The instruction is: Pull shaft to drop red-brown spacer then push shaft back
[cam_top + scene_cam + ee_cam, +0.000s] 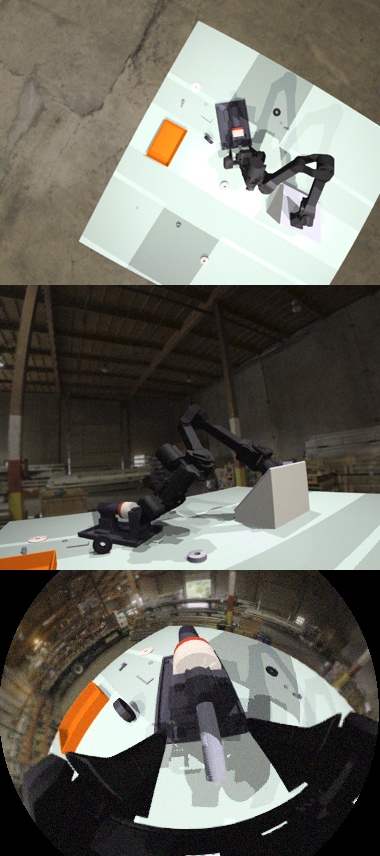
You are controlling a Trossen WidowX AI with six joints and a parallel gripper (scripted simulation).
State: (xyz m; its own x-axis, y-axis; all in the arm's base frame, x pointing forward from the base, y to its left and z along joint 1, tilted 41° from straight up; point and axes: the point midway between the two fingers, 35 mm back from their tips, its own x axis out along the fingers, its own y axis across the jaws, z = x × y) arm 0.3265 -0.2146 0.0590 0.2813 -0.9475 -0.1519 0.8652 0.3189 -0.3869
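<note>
The grey shaft lies 4 cm to the right of my gripper tip, 3 cm ahead of it and 3 cm above it. From my gripper tip the other things lie so: cream spacer (5 cm to the right, 3 cm ahead, 3 cm above); then black ring (15 cm ahead, 3 cm below, 2 cm to the left); then red-brown spacer (7 cm to the right, 5 cm ahead, 3 cm above).
</note>
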